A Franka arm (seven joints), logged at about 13 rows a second.
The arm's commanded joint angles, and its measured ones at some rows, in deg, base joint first. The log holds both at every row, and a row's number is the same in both.
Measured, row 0: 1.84, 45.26, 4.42, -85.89, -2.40, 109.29, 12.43
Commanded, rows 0 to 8: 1.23, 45.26, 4.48, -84.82, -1.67, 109.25, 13.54; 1.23, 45.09, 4.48, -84.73, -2.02, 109.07, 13.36; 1.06, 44.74, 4.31, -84.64, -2.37, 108.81, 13.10; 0.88, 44.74, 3.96, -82.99, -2.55, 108.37, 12.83; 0.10, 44.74, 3.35, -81.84, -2.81, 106.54, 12.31; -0.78, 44.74, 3.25, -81.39, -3.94, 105.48, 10.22; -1.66, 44.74, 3.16, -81.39, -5.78, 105.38, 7.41; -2.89, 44.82, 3.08, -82.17, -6.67, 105.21, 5.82; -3.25, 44.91, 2.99, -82.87, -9.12, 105.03, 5.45
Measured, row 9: -1.87, 44.97, 2.70, -82.18, -6.12, 106.14, 7.33
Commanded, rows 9 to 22: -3.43, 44.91, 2.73, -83.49, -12.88, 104.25, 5.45; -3.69, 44.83, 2.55, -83.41, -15.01, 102.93, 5.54; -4.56, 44.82, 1.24, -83.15, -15.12, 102.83, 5.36; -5.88, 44.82, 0.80, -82.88, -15.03, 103.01, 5.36; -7.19, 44.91, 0.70, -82.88, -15.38, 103.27, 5.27; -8.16, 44.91, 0.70, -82.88, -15.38, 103.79, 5.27; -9.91, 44.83, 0.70, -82.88, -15.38, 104.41, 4.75; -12.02, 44.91, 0.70, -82.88, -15.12, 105.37, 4.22; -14.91, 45.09, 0.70, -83.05, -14.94, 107.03, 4.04; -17.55, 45.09, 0.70, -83.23, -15.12, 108.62, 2.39; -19.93, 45.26, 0.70, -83.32, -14.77, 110.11, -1.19; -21.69, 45.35, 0.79, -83.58, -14.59, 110.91, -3.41; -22.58, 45.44, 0.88, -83.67, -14.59, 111.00, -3.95; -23.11, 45.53, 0.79, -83.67, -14.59, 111.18, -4.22
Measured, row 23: -22.26, 45.63, -0.13, -83.03, -14.18, 110.36, -3.63
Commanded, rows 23 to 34: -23.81, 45.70, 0.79, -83.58, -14.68, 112.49, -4.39; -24.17, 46.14, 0.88, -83.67, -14.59, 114.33, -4.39; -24.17, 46.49, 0.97, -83.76, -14.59, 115.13, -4.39; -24.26, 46.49, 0.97, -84.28, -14.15, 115.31, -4.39; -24.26, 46.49, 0.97, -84.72, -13.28, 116.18, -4.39; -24.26, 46.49, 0.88, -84.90, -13.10, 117.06, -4.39; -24.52, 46.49, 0.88, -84.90, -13.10, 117.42, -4.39; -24.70, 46.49, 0.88, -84.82, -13.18, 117.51, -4.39; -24.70, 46.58, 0.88, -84.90, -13.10, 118.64, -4.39; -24.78, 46.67, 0.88, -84.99, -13.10, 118.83, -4.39; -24.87, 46.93, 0.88, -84.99, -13.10, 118.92, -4.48; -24.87, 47.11, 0.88, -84.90, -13.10, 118.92, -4.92
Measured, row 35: -24.31, 47.12, 0.57, -84.30, -13.93, 117.92, -4.40
